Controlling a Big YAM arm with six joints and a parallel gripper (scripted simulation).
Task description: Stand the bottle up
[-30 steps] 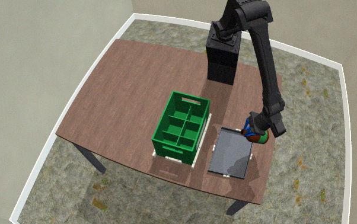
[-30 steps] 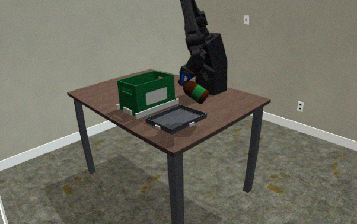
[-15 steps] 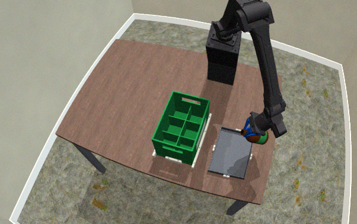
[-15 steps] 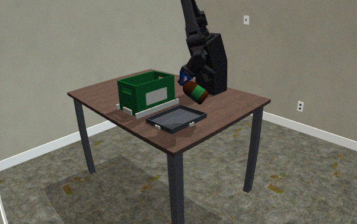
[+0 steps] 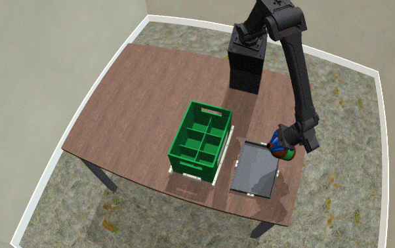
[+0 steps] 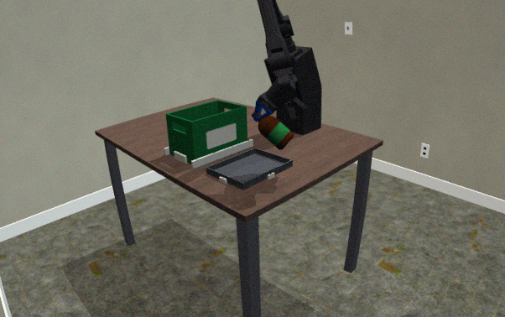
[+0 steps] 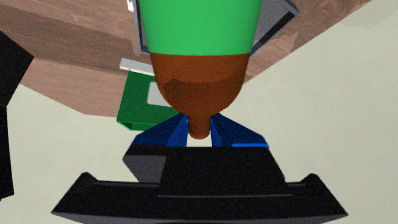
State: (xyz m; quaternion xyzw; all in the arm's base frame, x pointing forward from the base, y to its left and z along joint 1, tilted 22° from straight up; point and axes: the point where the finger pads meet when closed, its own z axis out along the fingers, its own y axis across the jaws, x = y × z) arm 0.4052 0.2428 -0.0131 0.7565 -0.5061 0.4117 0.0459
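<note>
The bottle lies 40 mm to the left of my hand, 30 mm below it and 20 mm behind it. Also, from my hand: tray 180 mm below, 20 mm to the right, 20 mm ahead; then green crate 290 mm to the right, 110 mm below, 40 mm ahead.
</note>
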